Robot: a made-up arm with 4 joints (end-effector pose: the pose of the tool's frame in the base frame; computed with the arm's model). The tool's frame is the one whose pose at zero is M.
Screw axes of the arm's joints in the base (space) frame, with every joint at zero. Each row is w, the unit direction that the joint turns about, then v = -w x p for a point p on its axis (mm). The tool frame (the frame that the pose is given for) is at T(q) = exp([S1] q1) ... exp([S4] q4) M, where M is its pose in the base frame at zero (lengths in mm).
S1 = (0, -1, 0, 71.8, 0.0, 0.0)
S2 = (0, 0, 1, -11.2, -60.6, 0.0)
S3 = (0, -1, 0, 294.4, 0.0, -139.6)
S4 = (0, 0, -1, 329.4, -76.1, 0.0)
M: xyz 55.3 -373.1 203.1 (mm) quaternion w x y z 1 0 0 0
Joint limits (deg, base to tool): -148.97..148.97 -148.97..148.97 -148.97..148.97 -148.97..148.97
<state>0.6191 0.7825 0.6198 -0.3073</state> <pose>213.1 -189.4 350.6 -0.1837 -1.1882 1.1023</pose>
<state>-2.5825 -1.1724 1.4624 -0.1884</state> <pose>230.0 -290.4 56.8 -1.0190 1.0942 0.6887</pose>
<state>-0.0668 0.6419 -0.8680 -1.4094</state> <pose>125.1 -220.8 343.2 0.4516 0.9992 1.8980</pose>
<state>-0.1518 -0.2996 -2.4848 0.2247</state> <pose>94.5 -413.5 415.8 0.0794 2.6475 -0.2356</pose>
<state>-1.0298 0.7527 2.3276 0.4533</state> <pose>433.9 -159.9 -261.2 1.0690 -1.0318 -0.4545</pose>
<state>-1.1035 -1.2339 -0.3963 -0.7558</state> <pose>65.5 -60.0 326.3 0.0413 1.2883 -0.6200</pose>
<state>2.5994 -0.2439 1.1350 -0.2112</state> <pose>-148.5 -365.8 29.0 0.0515 2.5557 0.3234</pose>
